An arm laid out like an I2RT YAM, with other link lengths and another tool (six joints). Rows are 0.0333 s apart.
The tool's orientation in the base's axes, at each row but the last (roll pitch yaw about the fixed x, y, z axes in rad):
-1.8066 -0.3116 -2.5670
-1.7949 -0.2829 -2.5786
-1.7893 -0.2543 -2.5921
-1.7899 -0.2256 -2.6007
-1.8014 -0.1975 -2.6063
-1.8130 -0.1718 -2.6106
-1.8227 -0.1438 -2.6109
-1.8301 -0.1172 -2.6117
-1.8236 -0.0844 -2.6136
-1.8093 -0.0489 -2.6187
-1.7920 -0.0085 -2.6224
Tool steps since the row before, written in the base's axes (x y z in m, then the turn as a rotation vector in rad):
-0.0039 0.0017 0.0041 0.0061 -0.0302 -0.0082
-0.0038 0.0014 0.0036 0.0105 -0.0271 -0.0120
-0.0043 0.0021 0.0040 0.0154 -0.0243 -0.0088
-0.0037 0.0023 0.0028 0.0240 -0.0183 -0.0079
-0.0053 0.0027 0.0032 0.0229 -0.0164 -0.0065
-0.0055 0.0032 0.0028 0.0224 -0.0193 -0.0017
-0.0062 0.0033 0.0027 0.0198 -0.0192 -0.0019
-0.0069 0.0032 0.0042 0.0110 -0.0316 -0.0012
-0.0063 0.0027 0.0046 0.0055 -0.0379 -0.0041
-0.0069 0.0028 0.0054 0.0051 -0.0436 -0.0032
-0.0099 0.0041 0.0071 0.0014 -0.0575 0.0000
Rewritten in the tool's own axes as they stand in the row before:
0.0035 -0.0023 -0.0042 0.0082 0.0043 0.0305
0.0034 -0.0020 -0.0037 0.0020 0.0064 0.0307
0.0035 -0.0023 -0.0046 -0.0026 0.0020 0.0299
0.0026 -0.0014 -0.0043 -0.0126 -0.0010 0.0285
0.0037 -0.0013 -0.0055 -0.0124 -0.0019 0.0261
0.0036 -0.0008 -0.0059 -0.0097 -0.0067 0.0272
0.0040 -0.0006 -0.0063 -0.0076 -0.0058 0.0259
0.0048 -0.0019 -0.0070 0.0063 -0.0065 0.0322
0.0045 -0.0027 -0.0064 0.0139 -0.0038 0.0357
0.0048 -0.0036 -0.0069 0.0172 -0.0056 0.0401
0.0066 -0.0050 -0.0098 0.0273 -0.0109 0.0494

